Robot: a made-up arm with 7 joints.
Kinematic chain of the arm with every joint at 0, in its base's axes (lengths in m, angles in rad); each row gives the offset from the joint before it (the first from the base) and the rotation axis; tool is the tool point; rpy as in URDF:
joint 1: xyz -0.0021 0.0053 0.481 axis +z
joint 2: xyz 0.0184 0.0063 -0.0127 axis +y
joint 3: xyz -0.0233 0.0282 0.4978 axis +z
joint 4: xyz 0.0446 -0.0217 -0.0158 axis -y
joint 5: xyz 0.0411 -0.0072 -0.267 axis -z
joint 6: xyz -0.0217 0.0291 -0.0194 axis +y
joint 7: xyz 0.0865 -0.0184 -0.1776 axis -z
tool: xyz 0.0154 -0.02 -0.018 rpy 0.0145 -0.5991 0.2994
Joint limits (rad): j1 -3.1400..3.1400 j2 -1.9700..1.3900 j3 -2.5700..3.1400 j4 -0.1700..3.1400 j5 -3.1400..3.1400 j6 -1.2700..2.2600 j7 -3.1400..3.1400
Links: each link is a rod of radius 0.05 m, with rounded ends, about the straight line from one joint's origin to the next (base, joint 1, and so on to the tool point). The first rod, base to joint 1, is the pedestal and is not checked.
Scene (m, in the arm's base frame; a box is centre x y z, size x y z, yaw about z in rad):
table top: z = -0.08
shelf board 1: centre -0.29 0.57 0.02 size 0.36 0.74 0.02 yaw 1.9
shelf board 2: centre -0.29 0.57 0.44 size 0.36 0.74 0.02 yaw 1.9
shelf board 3: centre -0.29 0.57 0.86 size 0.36 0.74 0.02 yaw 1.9
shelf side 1: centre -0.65 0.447 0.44 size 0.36 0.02 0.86 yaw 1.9
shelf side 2: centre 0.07 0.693 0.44 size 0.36 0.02 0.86 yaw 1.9
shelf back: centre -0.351 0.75 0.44 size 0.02 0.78 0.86 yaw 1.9
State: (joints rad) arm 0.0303 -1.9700 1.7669 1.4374 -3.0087 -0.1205 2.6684
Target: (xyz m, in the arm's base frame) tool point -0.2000 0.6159 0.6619
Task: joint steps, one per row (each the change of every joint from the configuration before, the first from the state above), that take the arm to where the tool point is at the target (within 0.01 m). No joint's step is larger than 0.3 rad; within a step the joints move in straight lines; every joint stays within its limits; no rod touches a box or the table.
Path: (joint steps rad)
1: 0.0959 0.0000 0.1278 -0.2529 0.0398 -0.0394 -0.2707
2: 0.0960 0.0000 0.1277 -0.2529 0.0398 -0.0394 -0.2706
3: 0.0959 0.0000 0.1278 -0.2529 0.0397 -0.0394 -0.2707
4: 0.0960 0.0000 0.1278 -0.2529 0.0398 -0.0394 -0.2707
5: -0.0980 0.0845 -0.2541 0.0831 -0.0527 -0.0254 0.2275
6: -0.0979 0.0845 -0.2541 0.0830 -0.0527 -0.0253 0.2275
7: -0.0980 0.0845 -0.2541 0.0831 -0.0527 -0.0254 0.2274
8: -0.0980 0.0846 -0.2541 0.0830 -0.0527 -0.0253 0.2275
9: -0.0980 0.0845 -0.2541 0.0831 -0.0527 -0.0254 0.2275
10: -0.0770 0.0229 0.0998 0.1994 0.0179 0.1198 -0.0114
11: -0.0771 0.0229 0.0998 0.1994 0.0180 0.1198 -0.0113
12: -0.0771 0.0229 0.0998 0.1994 0.0179 0.1197 -0.0114

